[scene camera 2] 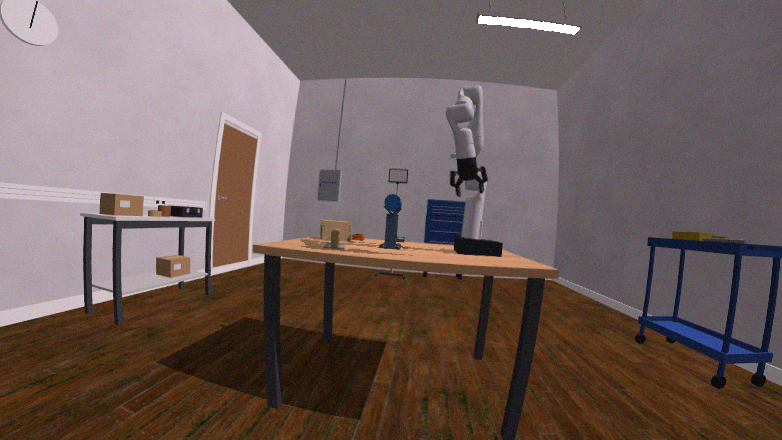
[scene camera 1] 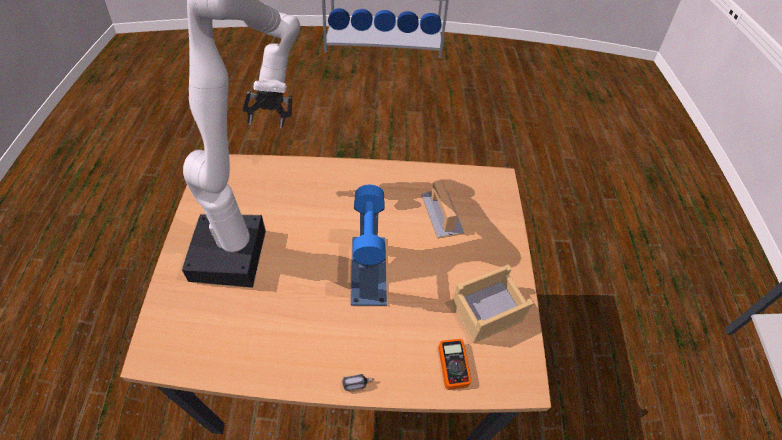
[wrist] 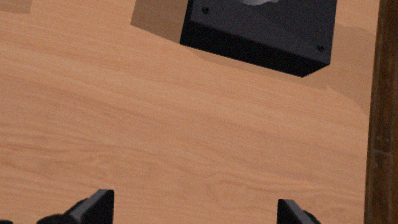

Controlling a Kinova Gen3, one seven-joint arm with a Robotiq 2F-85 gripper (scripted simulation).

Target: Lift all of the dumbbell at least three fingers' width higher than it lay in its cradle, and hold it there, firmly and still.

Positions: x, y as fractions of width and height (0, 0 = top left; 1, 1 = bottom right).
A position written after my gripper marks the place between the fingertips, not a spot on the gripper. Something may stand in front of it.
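You'd see my gripper (scene camera 1: 0.34, 0.29) here, and it's also in scene camera 2 (scene camera 2: 0.60, 0.44). There's a blue dumbbell (scene camera 1: 0.47, 0.57), though in the wrist view the dumbbell is out of frame. I can see a wooden box (scene camera 1: 0.62, 0.67) as well, and the box is out of frame in the wrist view too. And there's a dark grey-blue cradle (scene camera 1: 0.47, 0.64).
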